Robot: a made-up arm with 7 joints.
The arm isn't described. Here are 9 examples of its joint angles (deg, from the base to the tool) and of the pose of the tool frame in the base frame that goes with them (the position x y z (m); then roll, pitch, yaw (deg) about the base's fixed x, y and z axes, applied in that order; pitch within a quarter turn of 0, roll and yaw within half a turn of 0).
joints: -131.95 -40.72 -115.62 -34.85 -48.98 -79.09 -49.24
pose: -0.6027 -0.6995 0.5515 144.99 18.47 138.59
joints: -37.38 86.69 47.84 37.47 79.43 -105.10 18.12
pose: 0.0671 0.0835 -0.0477 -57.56 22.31 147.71
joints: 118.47 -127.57 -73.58 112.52 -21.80 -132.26 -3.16
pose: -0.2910 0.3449 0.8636 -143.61 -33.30 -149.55
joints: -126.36 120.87 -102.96 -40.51 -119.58 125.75 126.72
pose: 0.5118 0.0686 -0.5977 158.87 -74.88 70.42
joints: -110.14 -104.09 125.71 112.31 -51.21 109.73 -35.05
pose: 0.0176 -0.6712 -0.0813 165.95 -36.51 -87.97
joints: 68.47 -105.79 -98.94 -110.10 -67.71 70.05 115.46
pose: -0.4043 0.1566 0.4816 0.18 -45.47 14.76
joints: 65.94 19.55 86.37 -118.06 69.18 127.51 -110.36
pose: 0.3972 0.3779 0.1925 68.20 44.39 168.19
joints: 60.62 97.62 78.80 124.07 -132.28 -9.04 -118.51
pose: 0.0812 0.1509 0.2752 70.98 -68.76 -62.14
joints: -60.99 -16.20 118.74 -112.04 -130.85 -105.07 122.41
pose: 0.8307 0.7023 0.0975 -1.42 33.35 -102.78
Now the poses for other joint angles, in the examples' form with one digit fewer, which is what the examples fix.
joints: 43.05 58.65 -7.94 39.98 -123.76 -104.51 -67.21
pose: 0.480 -0.080 -0.246 88.4 11.5 -97.0
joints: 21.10 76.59 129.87 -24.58 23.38 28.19 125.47
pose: -0.010 -0.175 0.161 85.9 5.5 105.0
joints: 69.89 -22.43 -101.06 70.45 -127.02 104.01 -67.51
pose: 0.011 0.583 0.560 -45.0 11.6 42.8
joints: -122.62 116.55 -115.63 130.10 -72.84 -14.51 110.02
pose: 0.450 -0.096 0.496 62.3 72.3 176.1
